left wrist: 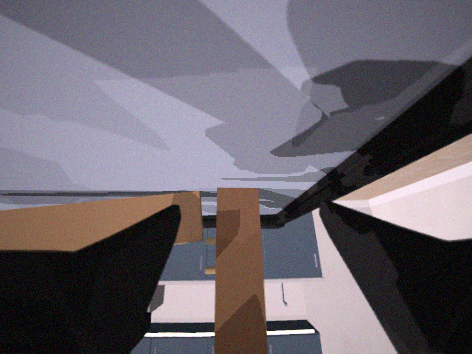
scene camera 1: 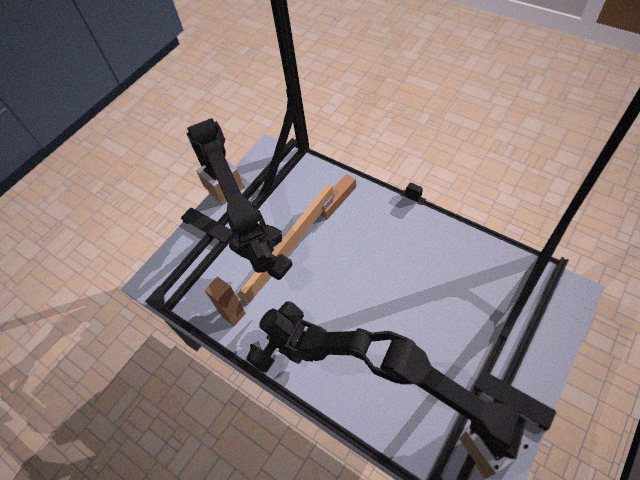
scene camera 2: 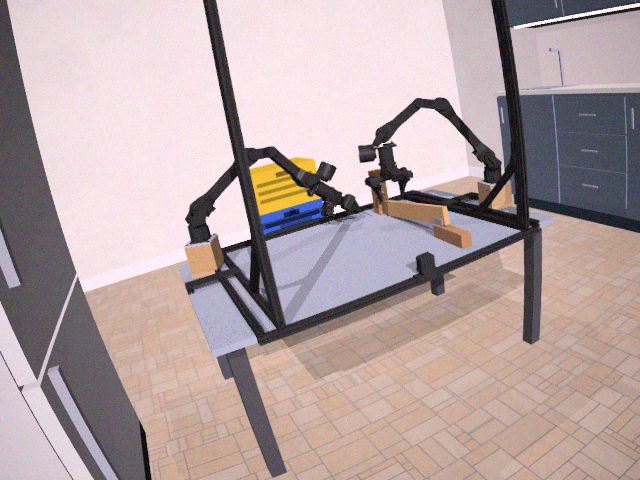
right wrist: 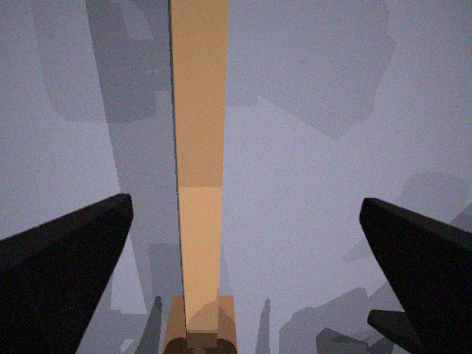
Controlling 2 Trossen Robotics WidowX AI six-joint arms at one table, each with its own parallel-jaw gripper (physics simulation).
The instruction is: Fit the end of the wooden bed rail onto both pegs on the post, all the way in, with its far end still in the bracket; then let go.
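The light wooden rail has its near end apart from the upright brown post. In the left wrist view, two pegs stick out of the post; a narrow gap separates rail end and post. The rail's far end is at the bracket; how deep it sits cannot be told. My right gripper is open over the rail, near the post. My left gripper is open, facing the post, apart from it.
A black frame with tall uprights surrounds the table. A small black box sits on the frame's edge. A yellow and blue cabinet stands behind the table in scene camera 2.
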